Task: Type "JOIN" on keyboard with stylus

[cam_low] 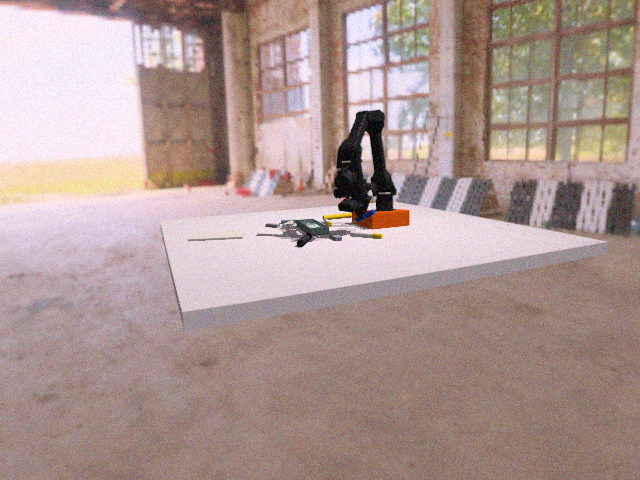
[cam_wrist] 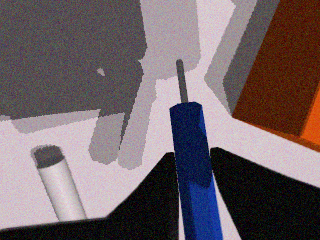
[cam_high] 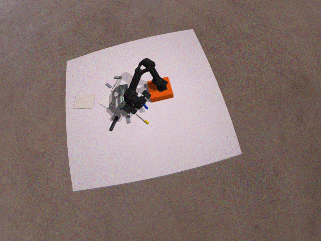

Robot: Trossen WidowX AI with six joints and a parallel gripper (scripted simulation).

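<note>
Now: the grey block 150 mm ahead of my gripper tip, 40 mm to the left of it and 50 mm below it. Round my gripper tip: yellow stick: 120 mm behind, 330 mm to the right, 40 mm below; then black cylinder: 260 mm ahead, 30 mm to the left, 40 mm below; then blue stylus: 10 mm to the right, 10 mm below.
</note>
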